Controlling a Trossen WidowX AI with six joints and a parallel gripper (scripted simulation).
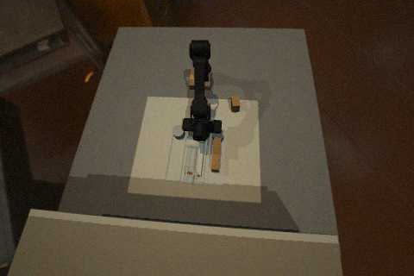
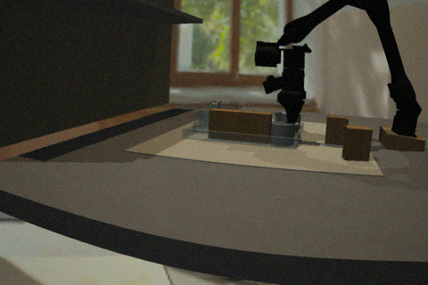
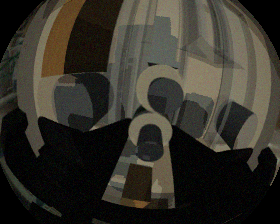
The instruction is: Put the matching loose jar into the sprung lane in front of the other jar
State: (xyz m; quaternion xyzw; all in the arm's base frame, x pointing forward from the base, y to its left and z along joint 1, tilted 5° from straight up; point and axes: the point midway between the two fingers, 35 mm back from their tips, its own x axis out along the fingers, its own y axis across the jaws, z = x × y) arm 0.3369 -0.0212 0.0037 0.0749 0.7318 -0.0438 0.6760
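Now: the clear lane rack 140 mm ahead of my gripper tip, 50 mm to the right of it and 10 mm below it.
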